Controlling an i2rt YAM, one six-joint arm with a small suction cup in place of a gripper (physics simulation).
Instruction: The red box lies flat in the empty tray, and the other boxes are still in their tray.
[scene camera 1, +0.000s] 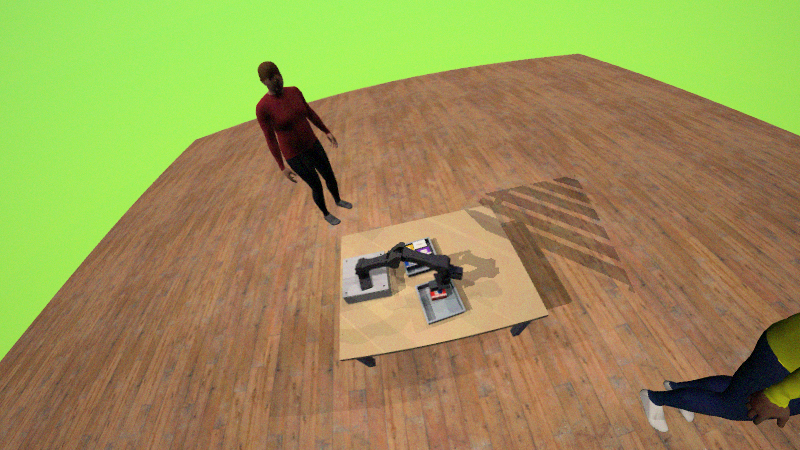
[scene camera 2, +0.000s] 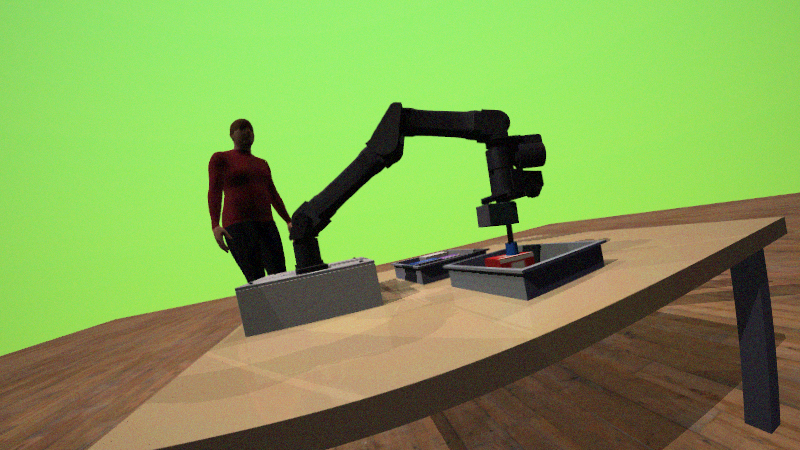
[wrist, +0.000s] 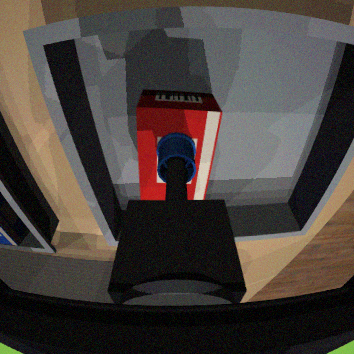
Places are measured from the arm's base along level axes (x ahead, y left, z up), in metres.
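Where they show: end effector, tool point: (scene camera 1: 439, 292) (scene camera 2: 513, 258) (wrist: 175, 143); arm's base, origin of the base link: (scene camera 1: 364, 275) (scene camera 2: 310, 269).
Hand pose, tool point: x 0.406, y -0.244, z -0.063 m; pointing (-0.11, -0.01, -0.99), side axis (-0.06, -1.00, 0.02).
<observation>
Each offset is from my tool point to the top centre of the thing. "spot": to the spot under its first point. Level surfaces: height alone.
The red box {0.011 m back, 0.001 m left, 0.013 m up} (scene camera 1: 438, 293) (scene camera 2: 507, 260) (wrist: 175, 119), with a white stripe and a barcode end, lies flat inside the grey tray {0.018 m back, 0.036 m right, 0.014 m up} (scene camera 1: 441, 316) (scene camera 2: 492, 282) (wrist: 274, 88), near its end closest to the other tray. My blue suction cup (scene camera 2: 511, 247) (wrist: 175, 154) sits pressed on the box's top face, on its white label. The second tray {0.032 m back, 0.294 m left, 0.014 m up} (scene camera 1: 425, 267) (scene camera 2: 416, 272) holds the other boxes; purple, white and blue ones {0.004 m ahead, 0.374 m left, 0.015 m up} (scene camera 1: 419, 245) show beside the arm. In the wrist view only a blue corner {spot: 0.123 m back, 0.247 m left, 0.013 m up} (wrist: 5, 239) of them shows at the left edge.
The arm's grey base block (scene camera 1: 366, 285) (scene camera 2: 307, 296) stands on the wooden table {0.036 m down} (scene camera 1: 503, 279) (scene camera 2: 391, 358). A person in red (scene camera 1: 293, 134) (scene camera 2: 243, 195) stands behind the table. A person in yellow and blue (scene camera 1: 744, 380) is at the lower right floor.
</observation>
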